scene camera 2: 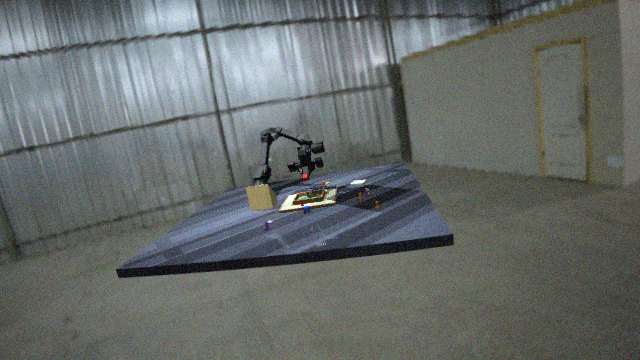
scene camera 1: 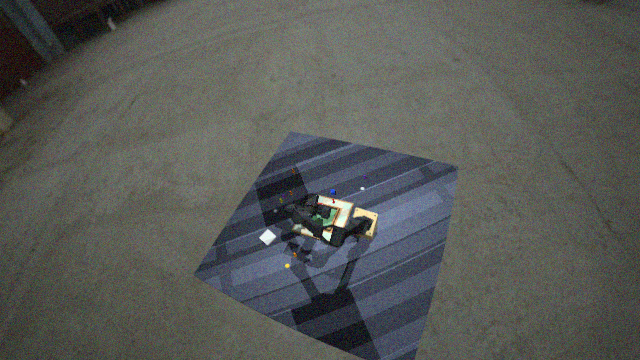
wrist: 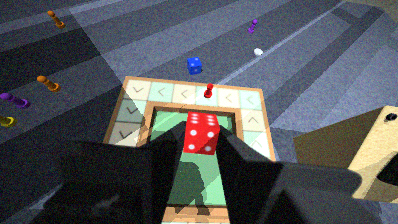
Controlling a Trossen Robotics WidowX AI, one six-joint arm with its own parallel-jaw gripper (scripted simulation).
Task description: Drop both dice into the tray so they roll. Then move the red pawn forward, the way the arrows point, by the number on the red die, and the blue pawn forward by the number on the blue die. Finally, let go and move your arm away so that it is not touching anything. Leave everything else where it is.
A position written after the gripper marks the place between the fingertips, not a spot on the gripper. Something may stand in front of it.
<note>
In view: the gripper (wrist: 201,127) and a green tray (wrist: 198,182).
</note>
